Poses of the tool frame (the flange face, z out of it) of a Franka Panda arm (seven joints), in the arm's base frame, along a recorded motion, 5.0 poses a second.
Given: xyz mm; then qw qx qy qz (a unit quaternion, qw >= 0).
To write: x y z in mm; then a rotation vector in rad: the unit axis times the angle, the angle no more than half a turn. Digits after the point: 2 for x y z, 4 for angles.
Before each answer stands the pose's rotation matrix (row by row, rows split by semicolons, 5 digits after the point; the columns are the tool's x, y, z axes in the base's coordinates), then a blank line. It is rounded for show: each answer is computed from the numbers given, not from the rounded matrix.
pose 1, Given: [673.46, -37.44, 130.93, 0.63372, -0.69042, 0.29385, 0.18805]
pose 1, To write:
0.75658 -0.64411 0.11277; -0.16742 -0.02409 0.98559; -0.63211 -0.76456 -0.12606

[673.46, -37.44, 130.93, -1.5788, 0.6719, 0.4300]
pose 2, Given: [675.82, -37.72, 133.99, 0.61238, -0.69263, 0.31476, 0.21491]
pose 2, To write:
0.70948 -0.69923 0.08780; -0.17281 -0.05184 0.98359; -0.68321 -0.71301 -0.15761

[675.82, -37.72, 133.99, -1.5976, 0.7260, 0.4957]
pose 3, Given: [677.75, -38.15, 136.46, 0.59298, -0.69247, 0.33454, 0.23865]
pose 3, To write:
0.66226 -0.74634 0.06623; -0.18029 -0.07293 0.98091; -0.72726 -0.66156 -0.18285

[677.75, -38.15, 136.46, -1.6099, 0.7778, 0.5548]
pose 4, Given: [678.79, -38.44, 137.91, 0.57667, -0.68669, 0.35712, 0.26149]
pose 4, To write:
0.60818 -0.79205 0.05276; -0.18887 -0.07984 0.97875; -0.77100 -0.60522 -0.19815

[678.79, -38.44, 137.91, -1.6073, 0.8359, 0.6121]
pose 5, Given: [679.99, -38.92, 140.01, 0.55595, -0.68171, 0.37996, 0.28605]
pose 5, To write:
0.54761 -0.83610 0.03247; -0.19999 -0.09310 0.97537; -0.81248 -0.54062 -0.21819

[679.99, -38.92, 140.01, -1.6096, 0.8971, 0.6754]
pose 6, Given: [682.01, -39.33, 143.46, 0.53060, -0.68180, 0.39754, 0.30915]
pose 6, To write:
0.49278 -0.87016 0.00031; -0.21402 -0.12085 0.96933; -0.84343 -0.47773 -0.24578

[682.01, -39.33, 143.46, -1.6272, 0.9488, 0.7378]
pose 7, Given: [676.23, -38.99, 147.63, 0.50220, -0.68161, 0.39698, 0.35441]
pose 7, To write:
0.43360 -0.89714 -0.08441; -0.18520 -0.18040 0.96600; -0.88187 -0.40322 -0.24437

[676.23, -38.99, 147.63, -1.6468, 0.9591, 0.8563]
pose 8, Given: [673.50, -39.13, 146.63, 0.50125, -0.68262, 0.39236, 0.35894]
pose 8, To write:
0.43443 -0.89550 -0.09670; -0.17583 -0.18961 0.96599; -0.88337 -0.40266 -0.23983

[673.50, -39.13, 146.63, -1.6499, 0.9484, 0.8676]
